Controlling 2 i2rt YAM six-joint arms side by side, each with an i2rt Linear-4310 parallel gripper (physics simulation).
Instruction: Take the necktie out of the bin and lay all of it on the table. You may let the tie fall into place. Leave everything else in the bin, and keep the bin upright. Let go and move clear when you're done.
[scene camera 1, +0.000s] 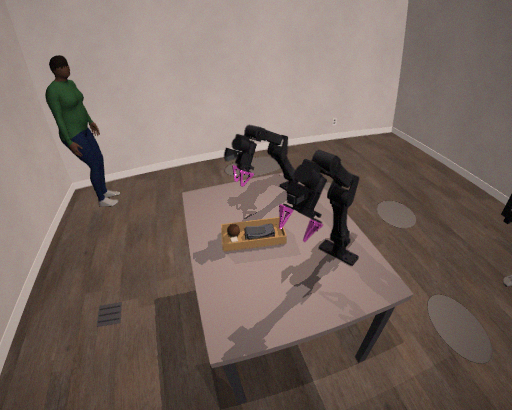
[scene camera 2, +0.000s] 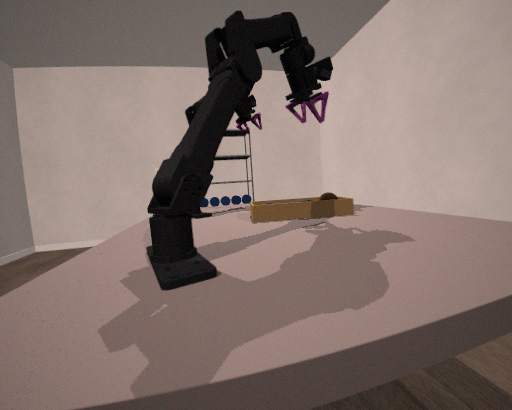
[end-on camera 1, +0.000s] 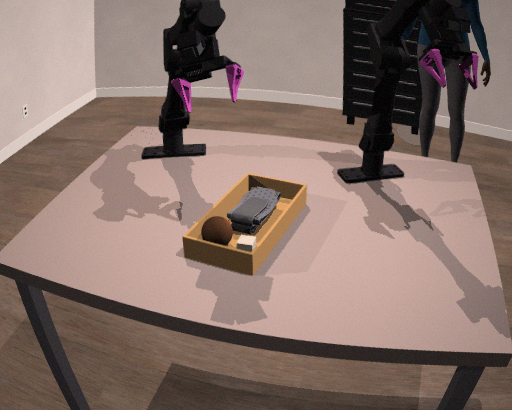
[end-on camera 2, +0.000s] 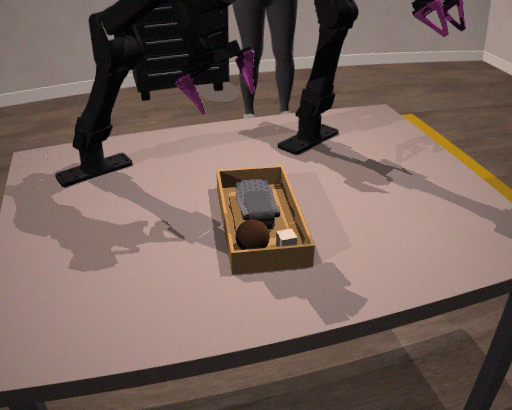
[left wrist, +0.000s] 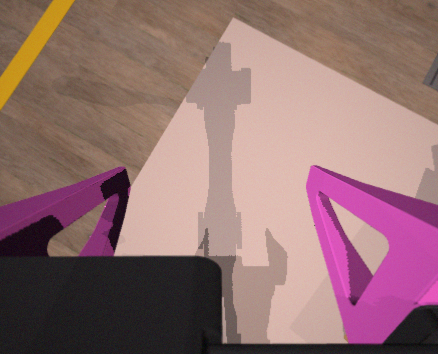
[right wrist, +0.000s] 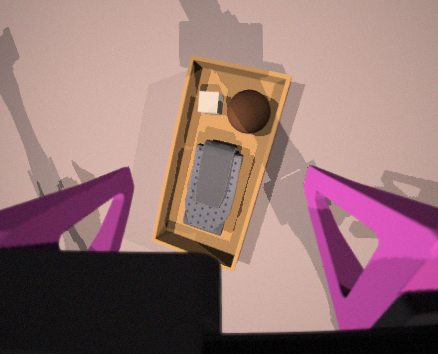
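Note:
The grey necktie (scene camera 1: 259, 231) (end-on camera 1: 254, 207) (end-on camera 2: 257, 197) (right wrist: 215, 185) with blue dots lies folded in the upright tan bin (scene camera 1: 255, 243) (scene camera 2: 285, 211) (end-on camera 1: 217, 254) (end-on camera 2: 272, 260) (right wrist: 264, 160), which stands on the table (end-on camera 1: 125, 285). My right gripper (scene camera 1: 240, 183) (scene camera 2: 312, 121) (end-on camera 1: 212, 106) (end-on camera 2: 228, 103) (right wrist: 218, 176) is open and empty, high above the table, pointing down; its wrist view shows the bin between the fingers, far below. My left gripper (scene camera 1: 293, 235) (scene camera 2: 254, 130) (end-on camera 1: 459, 88) (end-on camera 2: 454, 33) (left wrist: 218, 176) is open and empty, also high, to the right of the bin in the end-on views. The tie's underside is hidden.
A brown ball (scene camera 1: 233, 230) (scene camera 2: 329, 196) (end-on camera 1: 217, 230) (end-on camera 2: 252, 234) (right wrist: 249, 111) and a white block (scene camera 1: 234, 239) (end-on camera 1: 246, 243) (end-on camera 2: 286, 238) (right wrist: 210, 102) sit in the bin's near end in the end-on views. The tie lies behind them there. Both arm bases stand behind the bin.

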